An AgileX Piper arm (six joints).
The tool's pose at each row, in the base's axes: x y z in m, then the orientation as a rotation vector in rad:
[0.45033, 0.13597, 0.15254, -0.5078, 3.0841, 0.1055]
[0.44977, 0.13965, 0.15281, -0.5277, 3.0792, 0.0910]
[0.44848, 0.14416, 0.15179, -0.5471, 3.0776, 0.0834]
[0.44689, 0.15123, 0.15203, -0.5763, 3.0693, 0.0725]
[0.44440, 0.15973, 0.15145, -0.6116, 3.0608, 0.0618]
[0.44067, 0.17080, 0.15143, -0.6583, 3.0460, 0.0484]
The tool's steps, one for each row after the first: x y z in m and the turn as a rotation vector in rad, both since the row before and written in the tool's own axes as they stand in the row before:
[-0.00065, 0.00367, -0.00002, 0.0093, 0.0000, -0.0132]
[-0.00026, 0.00462, 0.00128, 0.0044, 0.0027, -0.0124]
[-0.00095, 0.00719, 0.00014, 0.0071, -0.0014, -0.0195]
[-0.00074, 0.00879, 0.00097, 0.0067, -0.0001, -0.0233]
[-0.00080, 0.01165, 0.00045, 0.0090, -0.0029, -0.0314]

